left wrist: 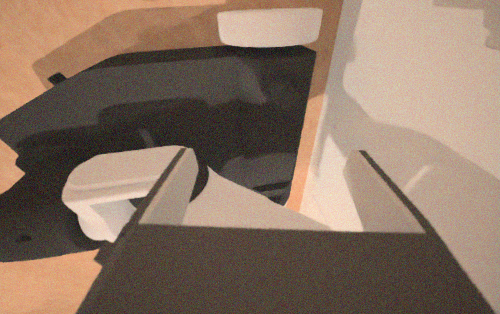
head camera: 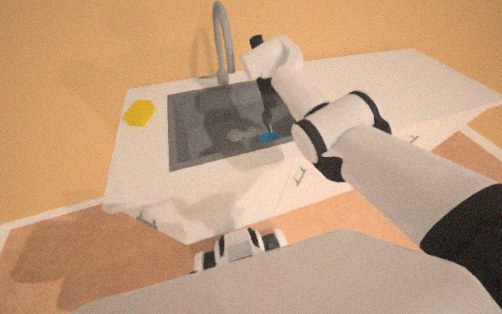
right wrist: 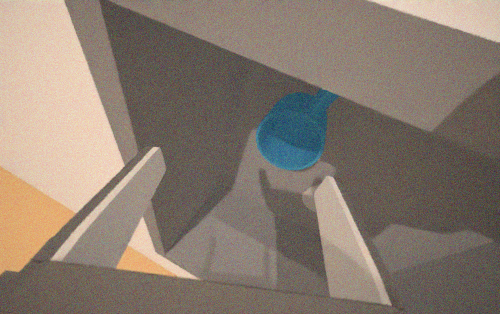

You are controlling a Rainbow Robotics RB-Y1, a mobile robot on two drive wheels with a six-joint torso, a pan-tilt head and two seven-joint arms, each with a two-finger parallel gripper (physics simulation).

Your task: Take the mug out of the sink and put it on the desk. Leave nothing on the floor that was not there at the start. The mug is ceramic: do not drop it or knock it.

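Places are measured from the robot's base along level axes (x right, y ahead, z up), in metres.
Pixels of known places: left gripper, fingertip midpoint: [left wrist: 269,159]; right gripper, fingertip midpoint: [head camera: 282,124] [right wrist: 243,171].
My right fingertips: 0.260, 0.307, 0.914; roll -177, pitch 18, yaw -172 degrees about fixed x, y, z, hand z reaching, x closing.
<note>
Behind a point stands the place of what it marks, as x, y, z.
The blue mug [head camera: 269,137] @[0.252, 0.391, 0.756] [right wrist: 292,132] @[0.234, 0.374, 0.718] is inside the grey sink [head camera: 173,145] [right wrist: 175,75] @[0.351, 0.295, 0.866], near the sink wall closest to me. In the right wrist view its opening faces the camera and its handle points to the upper right. My right gripper [right wrist: 243,171] @[0.260, 0.307, 0.914] is open and empty above the sink, with the mug ahead of its fingertips and not between them. In the head view the right fingers come down by the mug and are too small to tell apart. My left gripper [left wrist: 269,159] @[-0.217, -0.085, 0.441] is open and empty, low beside the white cabinet front [left wrist: 425,90] @[-0.203, 0.161, 0.334].
The white counter [head camera: 375,75] @[0.890, 0.538, 0.910] surrounds the sink and extends right. A tall grey faucet [head camera: 224,45] stands behind the sink. A yellow hexagonal object [head camera: 139,113] @[-0.245, 0.462, 0.955] lies on the counter left of the sink. Cabinet handles [head camera: 299,176] stick out in front. The dark robot base [left wrist: 240,115] @[-0.110, -0.076, 0.170] is beside the left gripper.
</note>
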